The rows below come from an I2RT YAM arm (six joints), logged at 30 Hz.
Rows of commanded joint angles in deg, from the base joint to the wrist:
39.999, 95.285, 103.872, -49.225, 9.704, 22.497
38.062, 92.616, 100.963, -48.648, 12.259, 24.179
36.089, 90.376, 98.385, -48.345, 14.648, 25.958
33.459, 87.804, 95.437, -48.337, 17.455, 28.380
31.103, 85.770, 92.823, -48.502, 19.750, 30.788
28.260, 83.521, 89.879, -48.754, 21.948, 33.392
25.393, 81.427, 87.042, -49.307, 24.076, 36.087
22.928, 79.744, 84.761, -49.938, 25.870, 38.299
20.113, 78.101, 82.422, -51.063, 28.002, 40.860
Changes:
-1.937, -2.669, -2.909, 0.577, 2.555, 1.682
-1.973, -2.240, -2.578, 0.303, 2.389, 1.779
-2.630, -2.572, -2.948, 0.008, 2.807, 2.422
-2.356, -2.034, -2.614, -0.165, 2.295, 2.408
-2.843, -2.249, -2.944, -0.252, 2.198, 2.604
-2.867, -2.094, -2.837, -0.553, 2.128, 2.695
-2.465, -1.683, -2.281, -0.631, 1.794, 2.212
-2.815, -1.643, -2.339, -1.125, 2.132, 2.561

